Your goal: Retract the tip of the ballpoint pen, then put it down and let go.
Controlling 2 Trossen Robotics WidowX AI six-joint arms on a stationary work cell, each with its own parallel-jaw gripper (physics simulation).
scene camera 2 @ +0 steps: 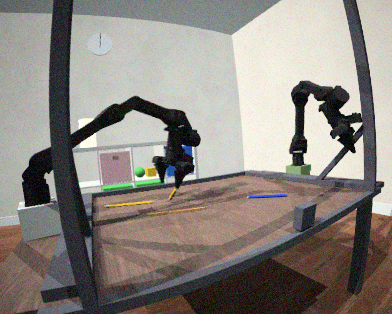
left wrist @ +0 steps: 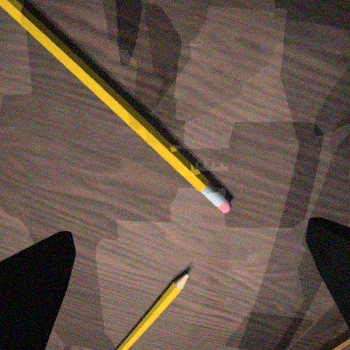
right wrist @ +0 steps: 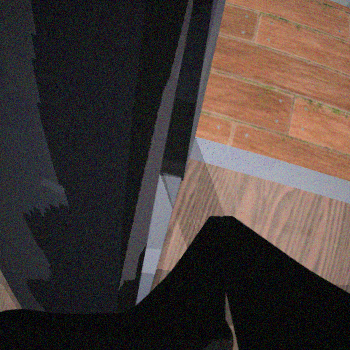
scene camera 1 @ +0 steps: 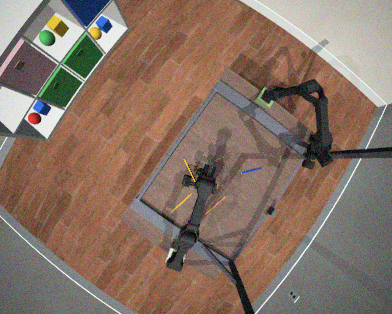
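Seen in the pictures: left gripper, fingertip midpoint: (scene camera 2: 169, 185) (left wrist: 191, 237); right gripper, fingertip midpoint: (scene camera 2: 354, 153) (right wrist: 219, 227) (scene camera 1: 309, 155); left arm's base, link origin: (scene camera 2: 37, 202) (scene camera 1: 175, 257); right arm's base, link origin: (scene camera 2: 298, 165) (scene camera 1: 267, 96).
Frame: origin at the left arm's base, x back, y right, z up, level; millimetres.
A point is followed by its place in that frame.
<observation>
The blue ballpoint pen (scene camera 1: 251, 170) @[x -653, y 265, z -72 mm] (scene camera 2: 267, 195) @[x -651, y 271, z -73 mm] lies flat on the wooden table (scene camera 1: 257, 199) @[x -492, y 372, z -81 mm] (scene camera 2: 226, 237) @[x -329, y 357, z -81 mm], to the right of its middle, with no gripper near it. My left gripper (scene camera 1: 201, 175) (scene camera 2: 169, 180) @[x -465, y -36, z -30 mm] (left wrist: 191, 237) @[x -465, y -36, z -30 mm] is open and empty. It hangs low over the eraser end of a yellow pencil (scene camera 1: 189, 169) @[x -528, y -103, z -75 mm] (scene camera 2: 173, 194) @[x -499, y -70, z -75 mm] (left wrist: 121, 104) @[x -502, y -73, z -75 mm], far to the left of the pen. My right gripper (scene camera 1: 308, 162) @[x -851, y 535, z 53 mm] (right wrist: 219, 227) @[x -851, y 535, z 53 mm] is shut on nothing and is held high over the table's edge near a frame strut. In scene camera 2 its fingers are cut off by the right edge.
A second yellow pencil (scene camera 1: 180, 203) @[x -310, y -84, z -75 mm] (scene camera 2: 129, 204) @[x -311, y -78, z -78 mm] (left wrist: 156, 309) @[x -355, y -62, z -75 mm] and a tan pencil (scene camera 1: 215, 204) @[x -377, y 123, z -75 mm] (scene camera 2: 177, 211) @[x -374, y 128, z -77 mm] lie near the left gripper. A grey block (scene camera 1: 271, 210) @[x -458, y 472, z -46 mm] (scene camera 2: 304, 215) @[x -430, y 489, z -42 mm] sits on the table's rim. Dark frame struts (scene camera 2: 61, 124) @[x -39, y 381, z 153 mm] surround the cell. A shelf unit (scene camera 1: 105, 54) stands far off.
</observation>
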